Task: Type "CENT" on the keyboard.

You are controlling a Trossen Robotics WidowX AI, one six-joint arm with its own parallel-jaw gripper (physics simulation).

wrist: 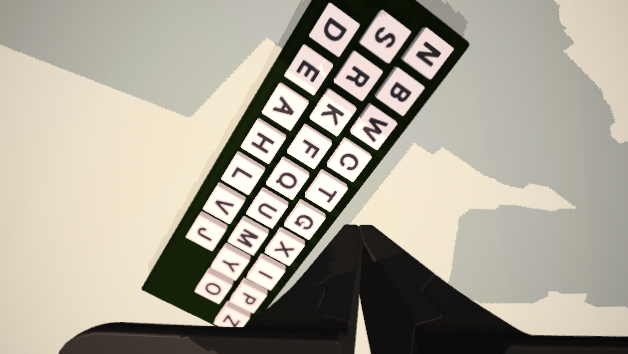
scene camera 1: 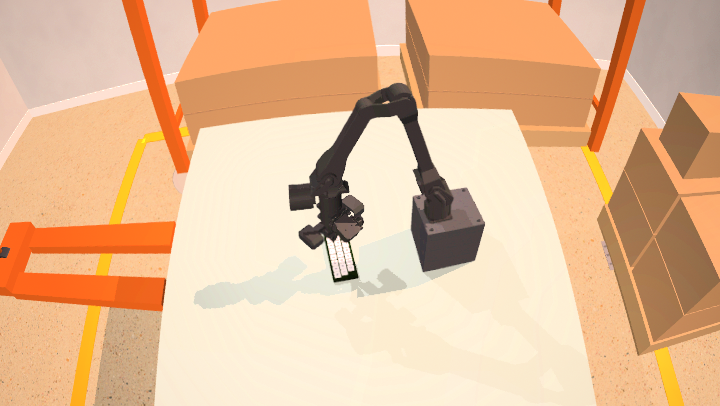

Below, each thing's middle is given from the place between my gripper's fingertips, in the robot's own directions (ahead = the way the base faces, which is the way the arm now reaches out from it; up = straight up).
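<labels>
Position of the keyboard [wrist: 248, 229] relative to my hand: 9 cm below, 3 cm to the right of and 2 cm behind it.
</labels>
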